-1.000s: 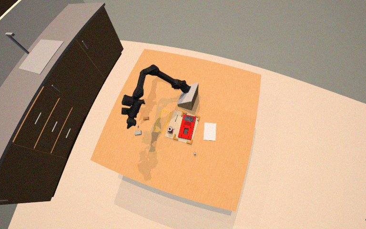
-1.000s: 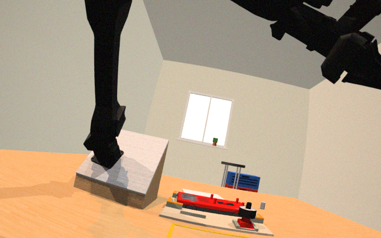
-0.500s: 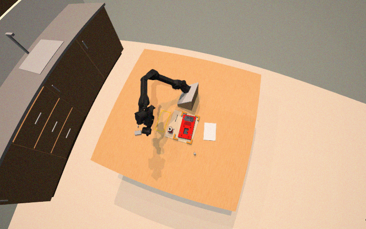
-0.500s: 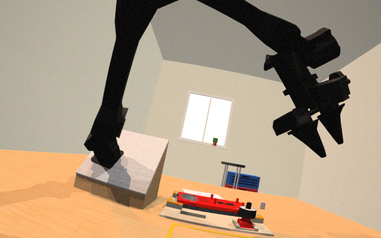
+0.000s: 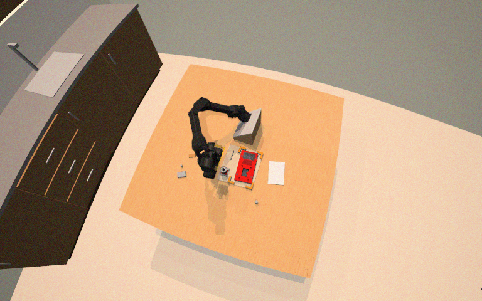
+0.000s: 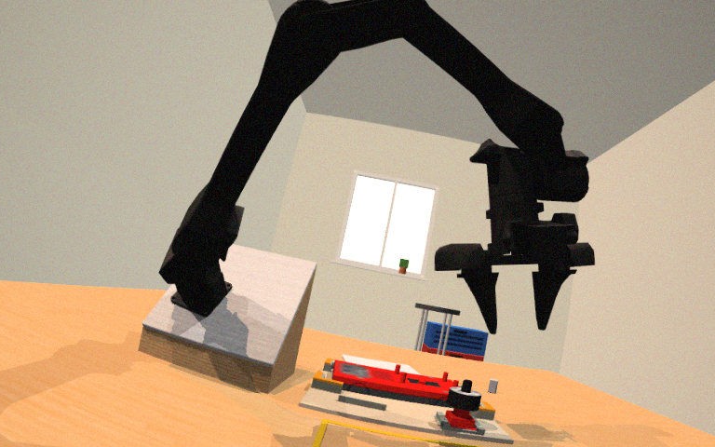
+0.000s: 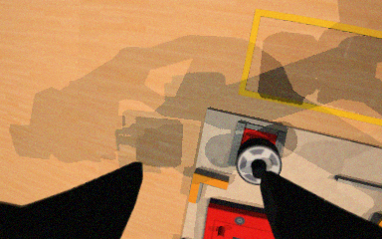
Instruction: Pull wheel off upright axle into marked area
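Right now my gripper tip is 40 mm past the black wheel, 20 mm to the right of it and 90 mm above it. Round my gripper tip: tan piece 50 mm behind, 230 mm to the right, 130 mm below; then white sheet 170 mm behind, 320 mm to the left, 130 mm below.
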